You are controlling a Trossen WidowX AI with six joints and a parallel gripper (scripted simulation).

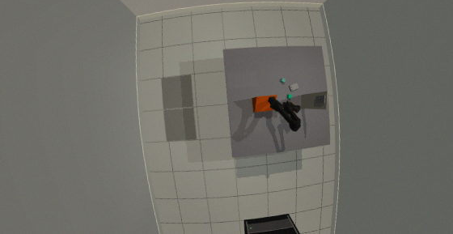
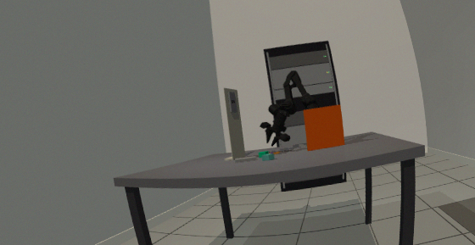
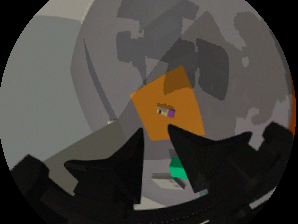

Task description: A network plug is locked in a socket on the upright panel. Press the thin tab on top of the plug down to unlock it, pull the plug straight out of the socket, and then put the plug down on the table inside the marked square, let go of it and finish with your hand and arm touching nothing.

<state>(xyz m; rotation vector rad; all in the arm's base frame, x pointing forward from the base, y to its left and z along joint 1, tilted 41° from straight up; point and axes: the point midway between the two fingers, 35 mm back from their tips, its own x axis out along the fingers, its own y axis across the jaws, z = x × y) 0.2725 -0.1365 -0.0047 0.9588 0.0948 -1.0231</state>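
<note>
My gripper tip is 5 cm above the network plug and 1 cm to the left of it. Also, from my gripper tip: green block: 14 cm to the left, 4 cm below, 1 cm ahead; orange marked square: 5 cm below, 1 cm to the right, 1 cm ahead; upright beige panel: 18 cm ahead, 13 cm above, 7 cm to the left.
</note>
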